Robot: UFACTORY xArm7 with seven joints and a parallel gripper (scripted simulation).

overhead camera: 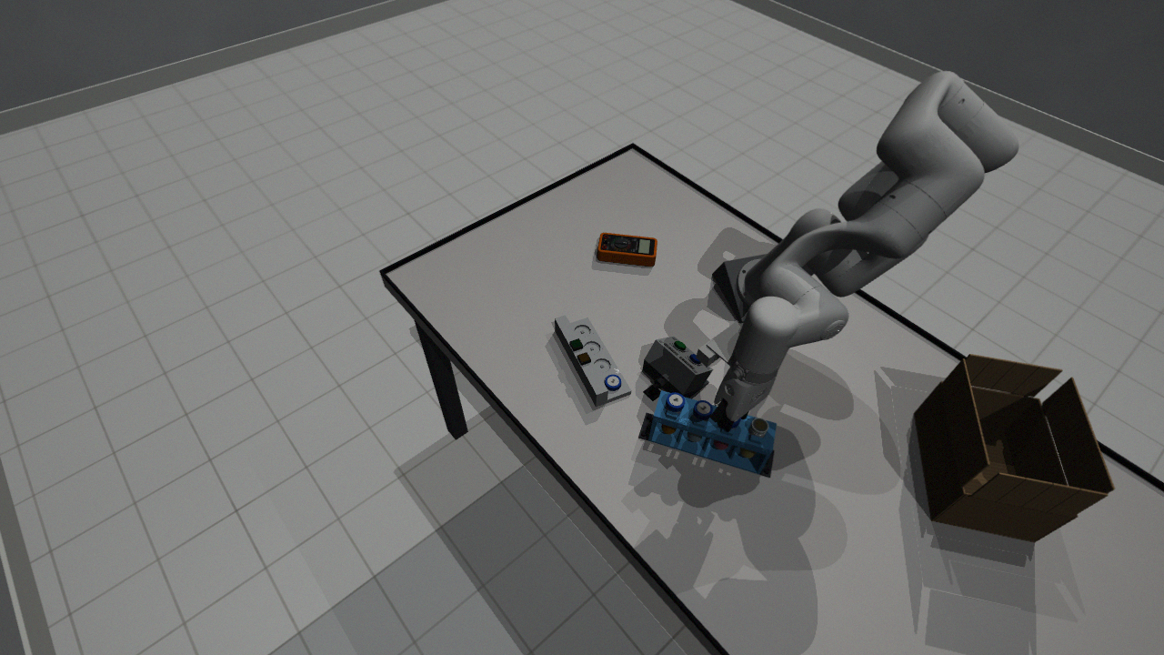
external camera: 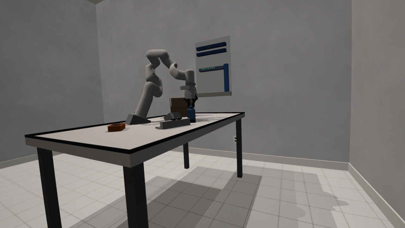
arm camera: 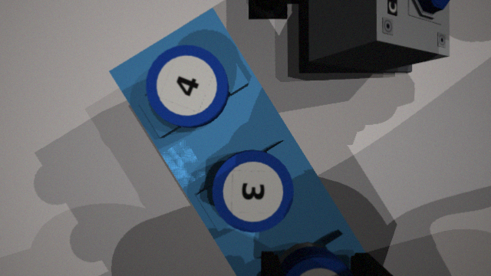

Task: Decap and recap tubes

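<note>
The cap 2 lies 10 mm below my hand. Also, from my hand: cap 3 (30 mm ahead, 40 mm to the right, 10 mm below); then blue key (50 mm behind, 170 mm to the right, 60 mm below); then cap 4 (70 mm ahead, 80 mm to the right, 10 mm below).
</note>
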